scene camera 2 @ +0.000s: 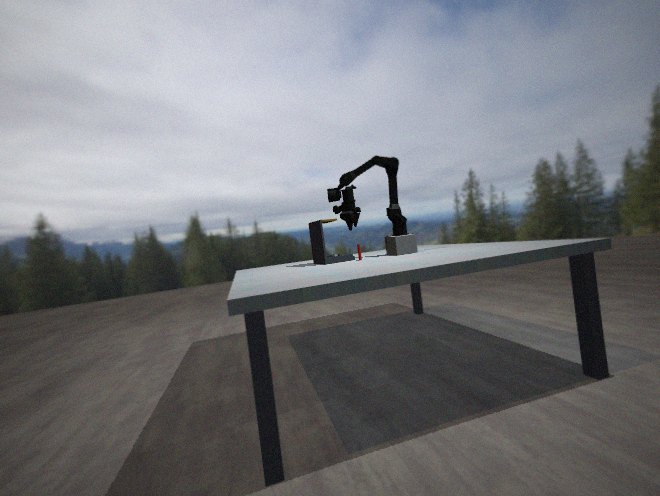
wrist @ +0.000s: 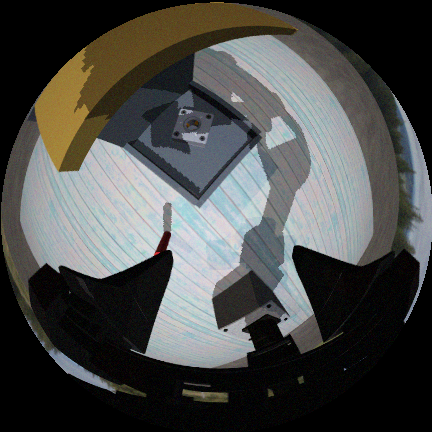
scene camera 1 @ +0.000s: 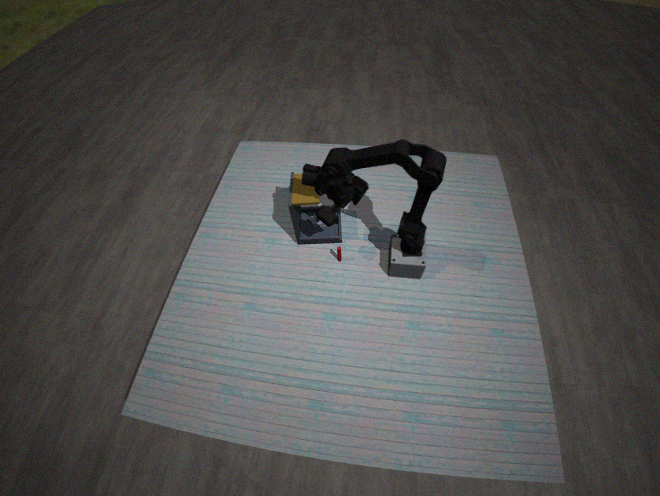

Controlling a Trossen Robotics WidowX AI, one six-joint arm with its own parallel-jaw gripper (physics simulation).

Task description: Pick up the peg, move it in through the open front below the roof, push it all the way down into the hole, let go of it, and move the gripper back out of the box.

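Places are measured from the arm's base along level axes (x ahead, y left, z up), in centimetres.
Pixels of known places: gripper, between the fingertips: (scene camera 2: 353, 228) (wrist: 234, 255) (scene camera 1: 345, 213); arm's base, origin of its link: (scene camera 2: 400, 234) (wrist: 261, 324) (scene camera 1: 411, 247).
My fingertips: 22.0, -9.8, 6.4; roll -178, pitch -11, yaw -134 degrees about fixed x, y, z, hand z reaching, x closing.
For each thing: its top centre in the pictures, then the offset to it from my fingertips, as dx, dy, dz.
- red peg, centre of its top: (wrist: 158, 256) (scene camera 1: 339, 247) (scene camera 2: 358, 244) +2.4, +8.4, -8.2
- grey block, centre of its top: (wrist: 192, 123) (scene camera 1: 317, 218) +11.2, -7.8, -12.1
The red peg (scene camera 1: 339, 253) (scene camera 2: 359, 251) (wrist: 163, 243) stands upright on the table outside the box, near a corner of its floor. In the wrist view the left finger hides its upper end. The box has a yellow roof (scene camera 1: 304, 192) (wrist: 150, 37), a dark back wall (scene camera 2: 316, 242) and a low-rimmed floor. On the floor sits a grey block (wrist: 205, 125) with a round hole; the hole holds no peg. My gripper (scene camera 1: 326, 215) (scene camera 2: 352, 228) (wrist: 234, 255) is open and empty, pointing down high above the table near the roof's front edge, apart from the peg.
The robot's grey base block (scene camera 1: 406, 268) (scene camera 2: 401, 244) (wrist: 232, 300) stands on the table (scene camera 1: 341, 362) (scene camera 2: 426, 269), across from the box. The yellow roof overhangs the back part of the box floor. The arm's shadow crosses the table between box and base.
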